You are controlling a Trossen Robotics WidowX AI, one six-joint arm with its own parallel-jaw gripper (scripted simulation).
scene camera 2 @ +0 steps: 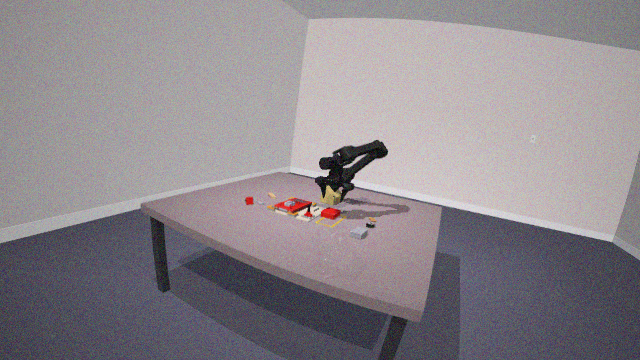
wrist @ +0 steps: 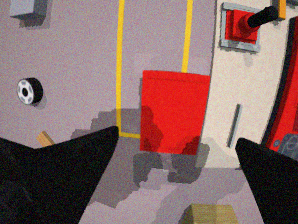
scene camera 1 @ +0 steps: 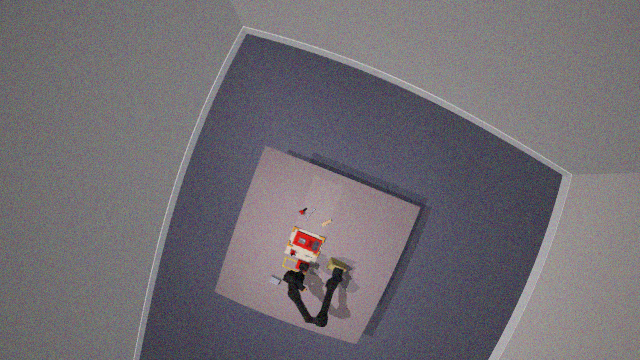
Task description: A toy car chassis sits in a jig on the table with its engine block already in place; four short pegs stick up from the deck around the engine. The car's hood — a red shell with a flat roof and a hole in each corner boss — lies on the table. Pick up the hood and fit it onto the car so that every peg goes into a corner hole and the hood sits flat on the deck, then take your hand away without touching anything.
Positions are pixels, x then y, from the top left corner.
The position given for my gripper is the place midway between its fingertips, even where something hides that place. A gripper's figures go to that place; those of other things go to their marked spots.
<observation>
My gripper (wrist: 179, 138): 10 cm from the lens. A red hood (wrist: 173, 103): 15 cm from the lens.
</observation>
